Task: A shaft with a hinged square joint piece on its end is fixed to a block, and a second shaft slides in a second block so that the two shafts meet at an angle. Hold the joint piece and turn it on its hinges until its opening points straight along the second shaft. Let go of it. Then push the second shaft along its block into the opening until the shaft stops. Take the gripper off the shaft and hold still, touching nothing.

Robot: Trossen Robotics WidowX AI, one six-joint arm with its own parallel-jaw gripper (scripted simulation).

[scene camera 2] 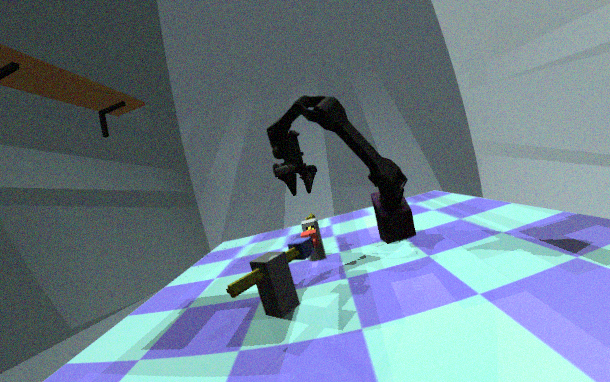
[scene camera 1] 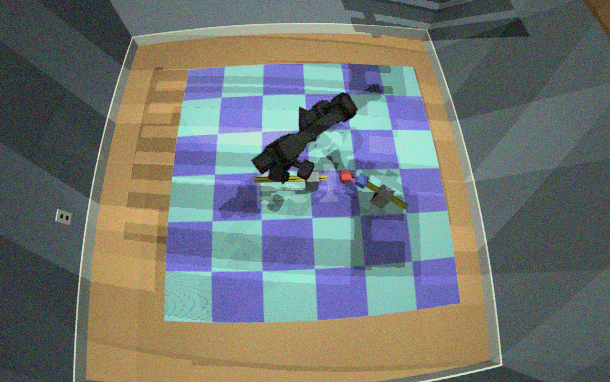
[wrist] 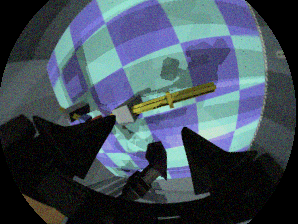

Labels:
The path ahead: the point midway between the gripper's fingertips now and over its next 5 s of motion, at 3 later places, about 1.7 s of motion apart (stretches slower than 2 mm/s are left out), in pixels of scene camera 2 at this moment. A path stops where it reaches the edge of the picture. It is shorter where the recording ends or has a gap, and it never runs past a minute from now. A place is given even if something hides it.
My gripper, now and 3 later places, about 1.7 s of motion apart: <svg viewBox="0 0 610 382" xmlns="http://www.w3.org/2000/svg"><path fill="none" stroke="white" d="M302 194L303 208L307 201L311 218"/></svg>

